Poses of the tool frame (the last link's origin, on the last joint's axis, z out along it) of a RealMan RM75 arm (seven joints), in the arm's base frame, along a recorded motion.
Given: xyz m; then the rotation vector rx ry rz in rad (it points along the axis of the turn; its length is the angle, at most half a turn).
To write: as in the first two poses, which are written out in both.
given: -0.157 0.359 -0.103 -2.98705 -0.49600 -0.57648
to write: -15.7 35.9 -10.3 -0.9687 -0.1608 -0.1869 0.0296
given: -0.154 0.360 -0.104 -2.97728 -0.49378 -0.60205
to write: -15.4 36.0 -10.4 -0.9670 -0.1604 -0.1955 0.0321
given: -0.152 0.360 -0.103 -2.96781 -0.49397 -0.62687
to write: -15.2 36.0 -10.3 -0.9651 -0.1606 -0.2039 0.0342
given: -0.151 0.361 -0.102 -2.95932 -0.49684 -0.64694
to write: -15.1 36.1 -10.2 -0.9634 -0.1617 -0.2106 0.0359
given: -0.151 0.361 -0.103 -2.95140 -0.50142 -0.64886
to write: -15.1 36.1 -10.3 -0.9628 -0.1636 -0.2117 0.0392
